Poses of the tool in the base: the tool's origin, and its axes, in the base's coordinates. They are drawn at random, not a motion.
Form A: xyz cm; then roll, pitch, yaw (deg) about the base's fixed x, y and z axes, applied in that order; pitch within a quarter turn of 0, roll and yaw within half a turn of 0.
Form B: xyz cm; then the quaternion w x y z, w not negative. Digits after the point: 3 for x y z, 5 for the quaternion.
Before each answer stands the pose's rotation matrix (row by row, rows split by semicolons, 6 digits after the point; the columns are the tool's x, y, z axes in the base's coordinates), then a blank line. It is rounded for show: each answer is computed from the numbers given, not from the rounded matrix.
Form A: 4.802 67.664 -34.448 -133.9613 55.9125 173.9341
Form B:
-0.557320 0.666150 0.495619; 0.059225 0.627291 -0.776530; -0.828183 -0.403423 -0.389055

4.802 67.664 -34.448 0.41259 0.22608 0.80213 -0.36775
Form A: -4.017 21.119 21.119 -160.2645 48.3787 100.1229
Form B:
-0.116741 0.970976 -0.208750; 0.653865 -0.083066 -0.752038; -0.747551 -0.224287 -0.625190

-4.017 21.119 21.119 0.20917 0.63078 0.64398 -0.37902
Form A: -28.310 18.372 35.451 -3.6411 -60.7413 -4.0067
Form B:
0.487559 0.125001 -0.864095; -0.034151 0.991671 0.124187; 0.872422 -0.031039 0.487767

-28.310 18.372 35.451 0.86125 -0.04506 -0.50407 -0.04620
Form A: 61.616 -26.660 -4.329 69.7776 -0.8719 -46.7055
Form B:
0.685669 0.241797 -0.686580; -0.727754 0.247432 -0.639649; 0.015217 0.938249 0.345625

61.616 -26.660 -4.329 0.75477 0.52264 -0.23245 -0.32114
